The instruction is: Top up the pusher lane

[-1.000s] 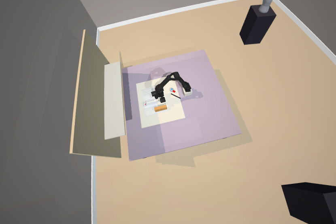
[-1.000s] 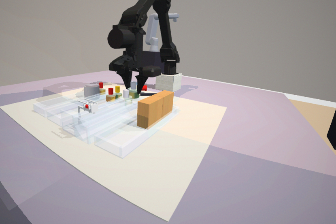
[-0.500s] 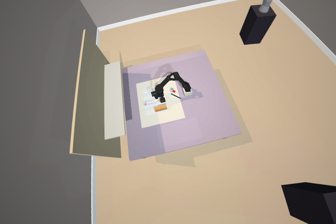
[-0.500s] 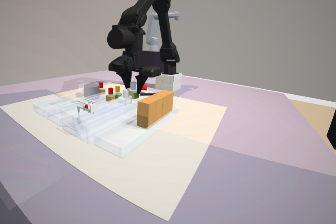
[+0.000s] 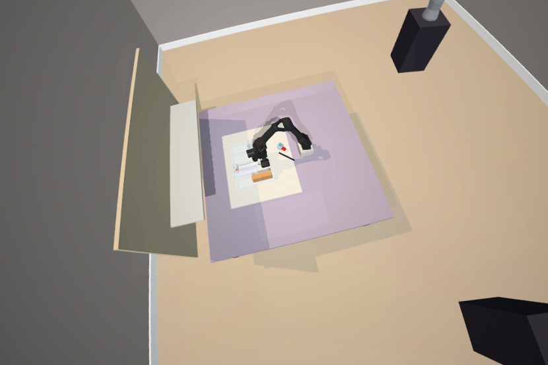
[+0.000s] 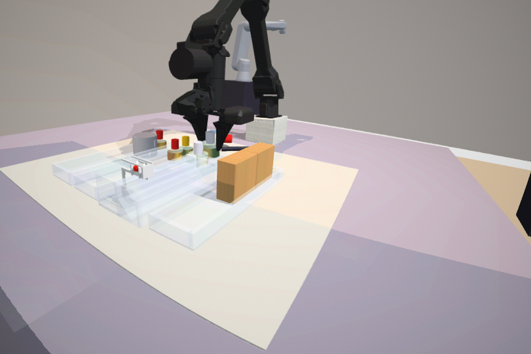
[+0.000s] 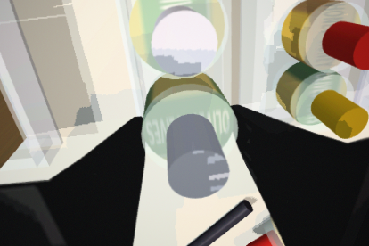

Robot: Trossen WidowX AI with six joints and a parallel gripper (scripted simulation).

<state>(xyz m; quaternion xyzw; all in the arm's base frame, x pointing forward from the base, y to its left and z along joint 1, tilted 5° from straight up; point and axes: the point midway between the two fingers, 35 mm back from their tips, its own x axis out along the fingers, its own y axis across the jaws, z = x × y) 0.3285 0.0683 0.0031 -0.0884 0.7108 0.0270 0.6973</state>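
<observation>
Now: gripper tip 17 cm past the black rod, 4 cm above it and 3 cm to the left of it. Round my gripper tip: clear lane 14 cm ahead, 5 cm to the left, 2 cm below; grey cylinder 16 cm to the right, 7 cm ahead, 1 cm below.
</observation>
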